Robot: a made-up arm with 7 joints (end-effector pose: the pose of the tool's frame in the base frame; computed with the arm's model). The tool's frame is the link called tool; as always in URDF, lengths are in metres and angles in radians. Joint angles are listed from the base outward.
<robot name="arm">
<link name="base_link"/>
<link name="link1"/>
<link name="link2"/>
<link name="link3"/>
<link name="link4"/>
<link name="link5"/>
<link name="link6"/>
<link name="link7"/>
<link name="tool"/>
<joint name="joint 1" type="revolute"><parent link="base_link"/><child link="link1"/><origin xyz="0.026 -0.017 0.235" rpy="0 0 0"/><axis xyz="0 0.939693 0.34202"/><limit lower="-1.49" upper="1.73"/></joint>
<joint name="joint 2" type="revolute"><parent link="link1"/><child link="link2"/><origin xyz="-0.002 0.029 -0.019" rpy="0 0 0"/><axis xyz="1 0 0"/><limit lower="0.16" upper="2.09"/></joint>
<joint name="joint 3" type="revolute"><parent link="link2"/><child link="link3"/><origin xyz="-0.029 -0.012 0.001" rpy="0 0 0"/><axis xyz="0 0 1"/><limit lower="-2.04" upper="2.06"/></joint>
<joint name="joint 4" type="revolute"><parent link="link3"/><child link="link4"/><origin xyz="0.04 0.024 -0.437" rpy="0 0 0"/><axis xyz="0 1 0"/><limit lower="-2.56" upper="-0.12"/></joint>
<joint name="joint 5" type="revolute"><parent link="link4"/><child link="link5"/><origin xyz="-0.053 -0.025 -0.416" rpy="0 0 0"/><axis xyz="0 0 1"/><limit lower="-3.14" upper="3.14"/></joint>
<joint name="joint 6" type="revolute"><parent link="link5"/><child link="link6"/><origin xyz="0.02 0.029 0.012" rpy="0 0 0"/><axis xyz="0 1 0"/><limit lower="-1.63" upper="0.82"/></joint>
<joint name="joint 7" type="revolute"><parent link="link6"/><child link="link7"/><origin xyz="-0.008 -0.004 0.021" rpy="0 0 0"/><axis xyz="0 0 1"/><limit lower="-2.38" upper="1.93"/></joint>
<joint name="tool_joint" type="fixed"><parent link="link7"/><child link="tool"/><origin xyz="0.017 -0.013 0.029" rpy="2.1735 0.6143 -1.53"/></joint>
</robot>
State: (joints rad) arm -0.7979 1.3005 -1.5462 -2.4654 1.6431 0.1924 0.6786
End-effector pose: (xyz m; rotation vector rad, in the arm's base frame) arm 0.3413 0.0745 -0.0340 1.2388 -1.7317 -0.5113
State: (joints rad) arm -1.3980 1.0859 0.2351 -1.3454 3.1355 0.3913 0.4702
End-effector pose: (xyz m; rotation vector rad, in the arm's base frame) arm 0.5271 0.3440 0.6343 -0.0064 -1.4454 1.1365
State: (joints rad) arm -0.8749 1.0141 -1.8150 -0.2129 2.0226 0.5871 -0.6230
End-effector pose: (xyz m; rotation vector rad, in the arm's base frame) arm 0.5605 0.5787 -0.0280 -2.0127 1.0718 1.6135
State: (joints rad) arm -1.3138 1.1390 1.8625 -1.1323 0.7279 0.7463 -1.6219
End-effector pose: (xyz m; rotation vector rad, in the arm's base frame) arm 0.2162 0.6910 0.2635 -2.0861 -0.4620 -0.7083
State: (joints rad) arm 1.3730 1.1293 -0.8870 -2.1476 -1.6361 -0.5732 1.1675
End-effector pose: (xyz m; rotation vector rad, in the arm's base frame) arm -0.3403 0.0713 -0.0118 0.7166 -2.7430 -0.1716
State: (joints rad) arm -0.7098 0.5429 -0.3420 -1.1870 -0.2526 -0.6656 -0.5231
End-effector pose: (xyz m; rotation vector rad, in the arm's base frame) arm 0.6943 0.1073 -0.0487 -0.6190 0.7700 -0.5711
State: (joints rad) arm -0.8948 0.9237 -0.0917 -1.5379 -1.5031 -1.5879 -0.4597
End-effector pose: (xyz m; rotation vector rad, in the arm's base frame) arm 0.6413 0.2272 0.3599 1.1672 0.3955 -0.2821
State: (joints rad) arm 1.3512 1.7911 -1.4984 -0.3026 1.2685 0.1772 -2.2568
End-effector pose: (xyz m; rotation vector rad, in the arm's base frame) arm -0.1887 0.7388 0.4811 -1.8417 -1.2468 -0.9700
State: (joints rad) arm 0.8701 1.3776 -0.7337 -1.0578 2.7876 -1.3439 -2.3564
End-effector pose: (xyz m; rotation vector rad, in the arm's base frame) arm -0.3014 0.5945 -0.1683 -0.4576 0.1330 2.3457
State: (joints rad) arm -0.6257 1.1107 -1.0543 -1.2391 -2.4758 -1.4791 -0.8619
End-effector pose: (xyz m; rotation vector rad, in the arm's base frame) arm 0.5934 0.2980 -0.1460 2.7034 1.0021 -0.4119
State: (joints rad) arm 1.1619 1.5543 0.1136 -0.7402 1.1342 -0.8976 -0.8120
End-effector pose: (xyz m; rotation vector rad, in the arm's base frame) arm -0.1662 0.7761 0.1852 -0.8560 0.6829 1.1527
